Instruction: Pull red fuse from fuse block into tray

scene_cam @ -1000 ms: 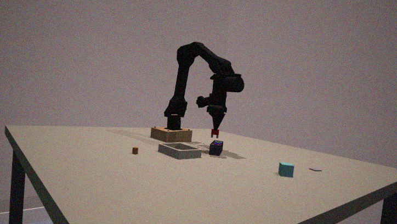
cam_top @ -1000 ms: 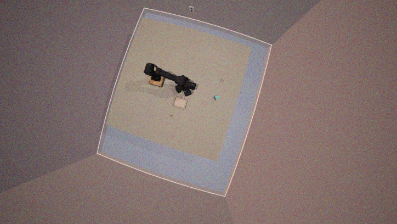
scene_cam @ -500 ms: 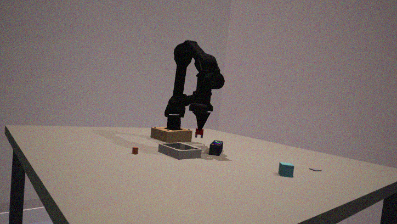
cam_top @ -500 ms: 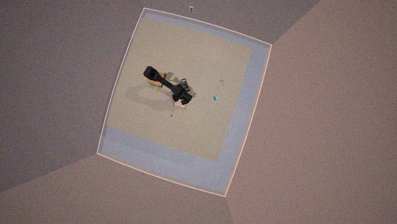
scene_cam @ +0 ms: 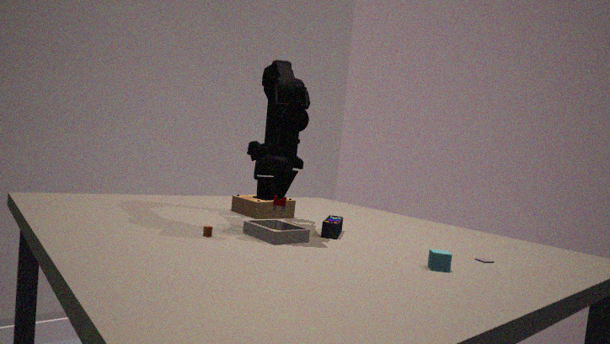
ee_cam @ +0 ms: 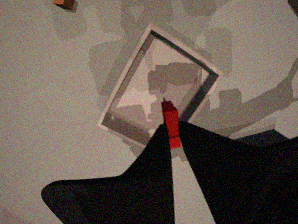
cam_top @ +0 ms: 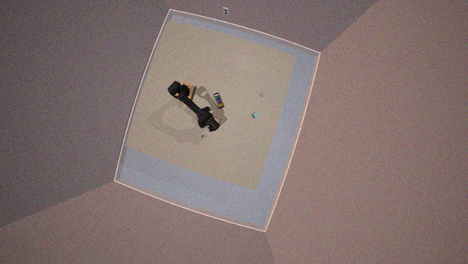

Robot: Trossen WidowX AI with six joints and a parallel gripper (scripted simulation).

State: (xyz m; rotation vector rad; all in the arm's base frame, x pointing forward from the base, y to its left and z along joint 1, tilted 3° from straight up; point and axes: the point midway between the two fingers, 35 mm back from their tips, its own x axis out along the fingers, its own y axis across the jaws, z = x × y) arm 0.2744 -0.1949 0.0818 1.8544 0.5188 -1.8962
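My gripper tip is now 9 cm above the grey tray. Also, from my gripper tip: small orange cylinder: 6 cm behind, 15 cm to the right, 8 cm below; then red fuse: 1 cm below; then yellow fuse: 5 cm ahead, 14 cm to the left, 7 cm below.
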